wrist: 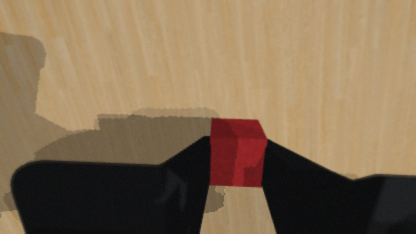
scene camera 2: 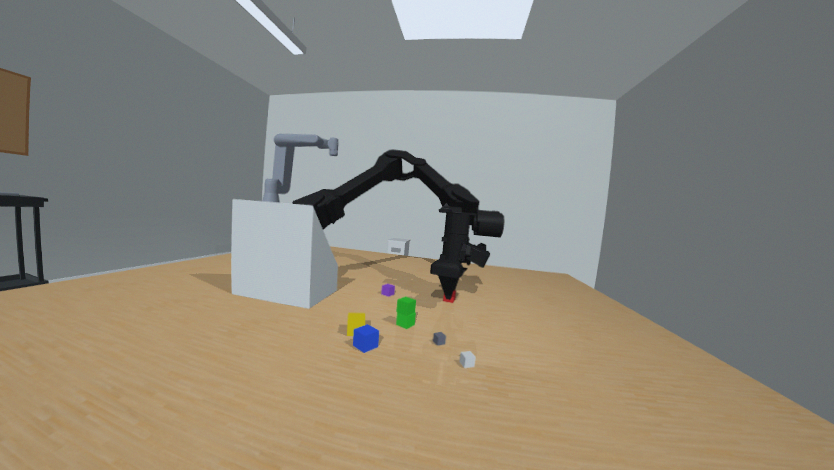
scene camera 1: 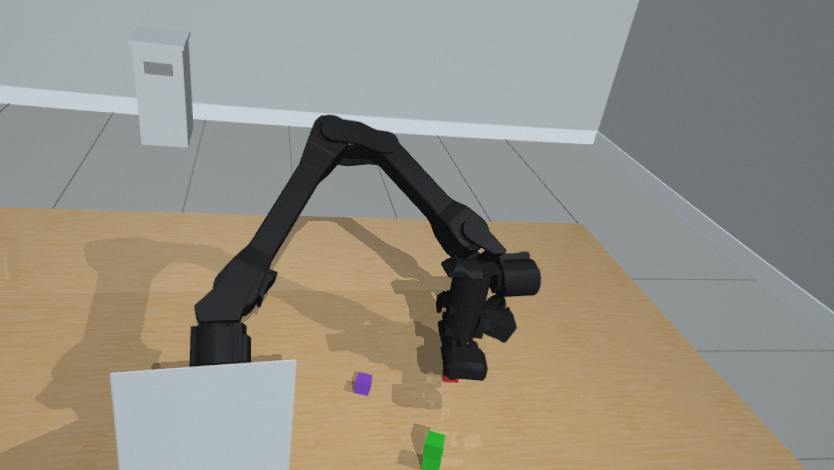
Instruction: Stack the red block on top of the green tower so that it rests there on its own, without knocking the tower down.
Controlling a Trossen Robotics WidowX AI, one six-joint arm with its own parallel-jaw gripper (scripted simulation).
Labels:
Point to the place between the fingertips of my gripper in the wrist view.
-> At 234, 145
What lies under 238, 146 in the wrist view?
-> A red block.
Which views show my gripper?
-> The wrist view, scene camera 2 and scene camera 1: all of them.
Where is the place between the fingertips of my gripper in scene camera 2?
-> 449, 297

